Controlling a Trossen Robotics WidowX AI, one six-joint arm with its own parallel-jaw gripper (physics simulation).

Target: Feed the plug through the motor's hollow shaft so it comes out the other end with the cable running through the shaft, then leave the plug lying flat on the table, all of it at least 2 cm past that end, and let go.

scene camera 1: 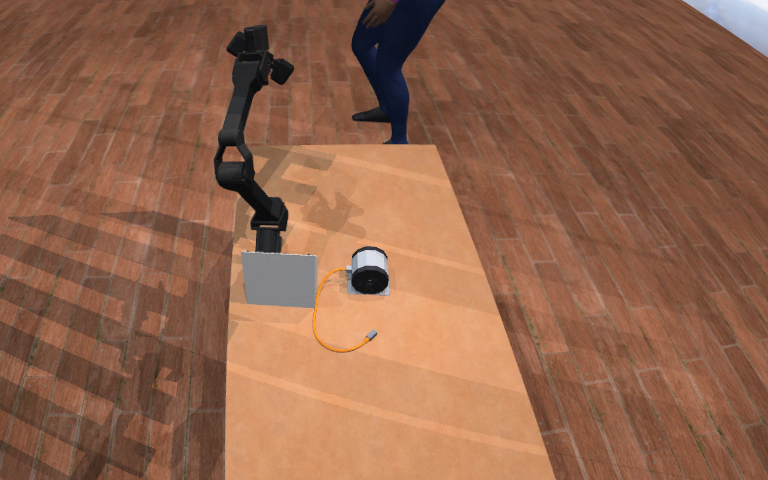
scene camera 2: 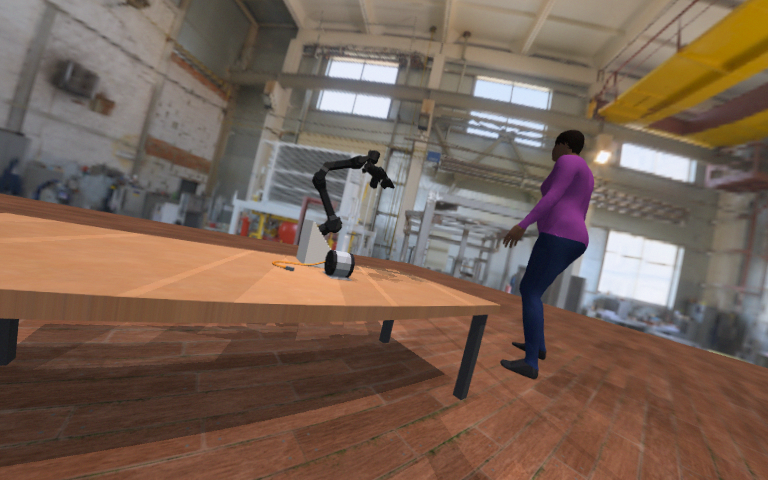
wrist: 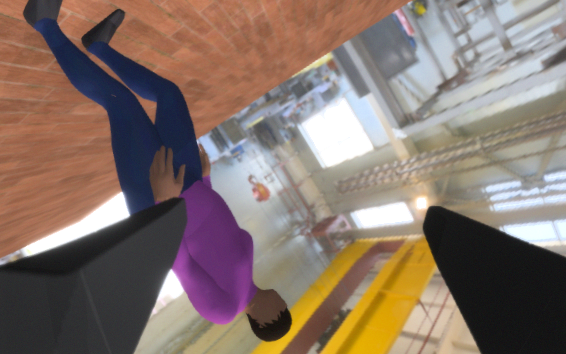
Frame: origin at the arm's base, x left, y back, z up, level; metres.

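Where they show: gripper, fingertip midpoint: (scene camera 2: 391, 184) (wrist: 307, 213); arm's base at its link origin: (scene camera 1: 267, 253) (scene camera 2: 316, 234).
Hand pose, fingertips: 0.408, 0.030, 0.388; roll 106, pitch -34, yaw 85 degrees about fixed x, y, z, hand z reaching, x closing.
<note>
Things, the pixels of their top centre, and the offset from my fingertips, as dx, dy, dz. "*": a spot on its surface instead.
- motor at its top centre: (scene camera 1: 370, 257) (scene camera 2: 341, 251) -0.389, -0.309, -0.427
- orange cable at a spot on its surface: (scene camera 1: 314, 316) * -0.512, -0.154, -0.525
- small grey plug at its top centre: (scene camera 1: 371, 333) (scene camera 2: 290, 266) -0.582, -0.302, -0.515
The motor (scene camera 1: 369, 258) (scene camera 2: 342, 263), a white cylinder with black end rings, lies on its side on a small base plate on the table. Its black end face shows in scene camera 1; the bore is too small to make out. An orange cable (scene camera 1: 314, 316) (scene camera 2: 308, 264) leaves the motor's side and curves over the table to the small grey plug (scene camera 1: 371, 335) (scene camera 2: 289, 268). The plug lies on the table, apart from the motor, on the side its visible end face points to. My gripper (scene camera 1: 258, 57) (scene camera 2: 382, 183) (wrist: 307, 213) is open and empty, high above the table and far from the plug.
A grey upright panel (scene camera 1: 280, 280) (scene camera 2: 311, 243) stands between the arm's base and the cable's curve. The wooden table (scene camera 1: 385, 418) (scene camera 2: 169, 305) carries everything. A person in purple and blue (scene camera 1: 390, 67) (scene camera 2: 566, 203) (wrist: 215, 250) stands beyond the table's far end.
</note>
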